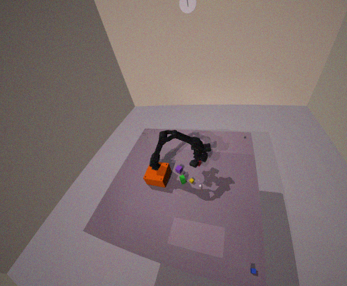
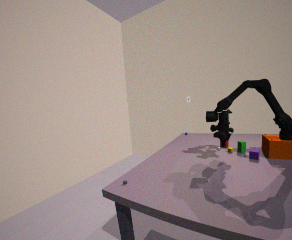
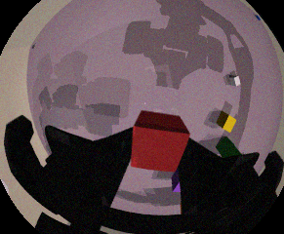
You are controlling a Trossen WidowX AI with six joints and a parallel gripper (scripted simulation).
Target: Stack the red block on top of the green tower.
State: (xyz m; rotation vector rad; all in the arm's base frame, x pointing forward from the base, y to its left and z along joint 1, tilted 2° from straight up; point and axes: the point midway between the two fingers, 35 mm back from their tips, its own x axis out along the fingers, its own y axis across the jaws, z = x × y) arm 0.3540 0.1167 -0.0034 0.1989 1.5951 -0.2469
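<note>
Right now the yellow block is 3 cm behind my gripper tip, 14 cm to the right of it and 7 cm below it. Round my gripper tip: red block 1 cm above; small grey cube 40 cm ahead, 48 cm to the left, 8 cm below; purple block 17 cm behind, 5 cm to the right, 6 cm below.
</note>
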